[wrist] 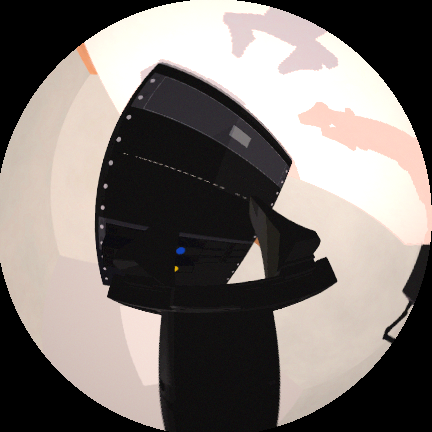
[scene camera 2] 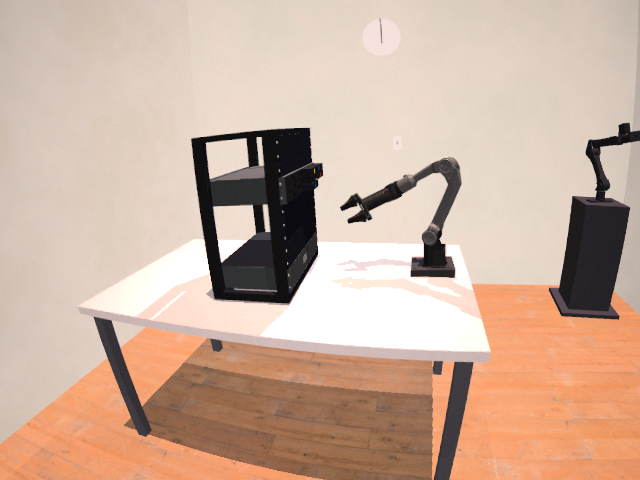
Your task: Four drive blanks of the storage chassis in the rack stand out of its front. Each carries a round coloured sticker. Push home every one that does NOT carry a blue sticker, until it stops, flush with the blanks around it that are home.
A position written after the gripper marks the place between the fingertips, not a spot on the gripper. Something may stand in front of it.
Observation:
In view: the gripper (wrist: 213,208) and a black rack (scene camera 2: 279,260).
The black rack shows as well in the wrist view (wrist: 173,118).

